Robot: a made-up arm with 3 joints. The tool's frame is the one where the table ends. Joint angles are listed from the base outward.
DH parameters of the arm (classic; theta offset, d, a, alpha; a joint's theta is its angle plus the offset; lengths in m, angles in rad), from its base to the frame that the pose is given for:
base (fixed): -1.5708 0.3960 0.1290 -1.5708
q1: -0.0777 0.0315 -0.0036 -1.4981
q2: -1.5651 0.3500 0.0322 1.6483
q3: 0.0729 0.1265 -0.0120 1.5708
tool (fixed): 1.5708 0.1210 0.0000 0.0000
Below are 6 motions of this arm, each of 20 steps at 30 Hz.
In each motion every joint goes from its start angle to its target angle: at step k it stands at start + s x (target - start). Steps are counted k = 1, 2, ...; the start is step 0. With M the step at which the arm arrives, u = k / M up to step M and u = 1 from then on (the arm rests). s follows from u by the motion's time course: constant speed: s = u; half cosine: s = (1 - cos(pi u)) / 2; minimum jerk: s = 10 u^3 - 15 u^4 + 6 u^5.
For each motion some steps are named. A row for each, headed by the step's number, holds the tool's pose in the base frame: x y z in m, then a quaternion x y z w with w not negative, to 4 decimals.
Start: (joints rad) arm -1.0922 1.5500 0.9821
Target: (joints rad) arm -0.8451 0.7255 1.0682
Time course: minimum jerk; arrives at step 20
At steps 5, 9, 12, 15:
5: 0.1842 -0.4143 0.3935 -0.0399 0.0111 0.0895 0.9951
9: 0.2106 -0.3971 0.3410 0.0106 0.1189 0.1474 0.9818
12: 0.2266 -0.3739 0.2911 0.0544 0.2129 0.2026 0.9543
15: 0.2332 -0.3512 0.2525 0.0860 0.2823 0.2465 0.9231

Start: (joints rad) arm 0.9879 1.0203 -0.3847
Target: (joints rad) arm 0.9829 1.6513 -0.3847
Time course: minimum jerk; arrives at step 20
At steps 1, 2, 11, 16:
1: 0.1400 0.0942 0.3218 0.2837 -0.2133 0.1786 0.9176
2: 0.1403 0.0939 0.3215 0.2839 -0.2121 0.1768 0.9183
11: 0.1608 0.0689 0.2916 0.2916 -0.1101 0.0270 0.9498
16: 0.1660 0.0527 0.2714 0.2915 -0.0473 -0.0633 0.9533

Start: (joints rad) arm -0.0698 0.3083 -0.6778
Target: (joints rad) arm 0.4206 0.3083 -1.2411
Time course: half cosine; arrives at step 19
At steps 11, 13, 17, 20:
11: 0.0195 0.0554 0.1398 -0.3120 -0.3622 0.4670 0.7439
13: 0.0159 0.0781 0.1455 -0.3161 -0.3981 0.4368 0.7422
17: 0.0124 0.1081 0.1554 -0.3215 -0.4417 0.3926 0.7399
20: 0.0120 0.1122 0.1570 -0.3222 -0.4473 0.3863 0.7395

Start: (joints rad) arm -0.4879 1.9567 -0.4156
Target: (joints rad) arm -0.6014 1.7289 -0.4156
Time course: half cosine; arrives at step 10
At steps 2, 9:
2: 0.1647 -0.2669 0.2214 -0.4352 -0.0947 -0.1740 0.8783
9: 0.1672 -0.2650 0.2213 -0.4848 -0.0878 -0.0710 0.8673

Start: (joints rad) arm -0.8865 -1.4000 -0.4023
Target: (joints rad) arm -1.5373 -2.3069 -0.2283
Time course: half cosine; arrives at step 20
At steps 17, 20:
17: -0.0433 -0.3576 0.4677 -0.2565 -0.6315 -0.7002 0.2124
20: -0.0403 -0.3542 0.4793 -0.2771 -0.6427 -0.6783 0.2237

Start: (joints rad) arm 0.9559 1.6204 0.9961
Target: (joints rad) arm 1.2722 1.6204 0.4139
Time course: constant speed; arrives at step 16
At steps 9, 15, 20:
9: 0.1615 0.0219 0.1867 0.7800 -0.0697 -0.0391 0.6206
15: 0.1607 0.0420 0.2323 0.7481 -0.0622 -0.0502 0.6587
20: 0.1607 0.0451 0.2402 0.7426 -0.0608 -0.0519 0.6649

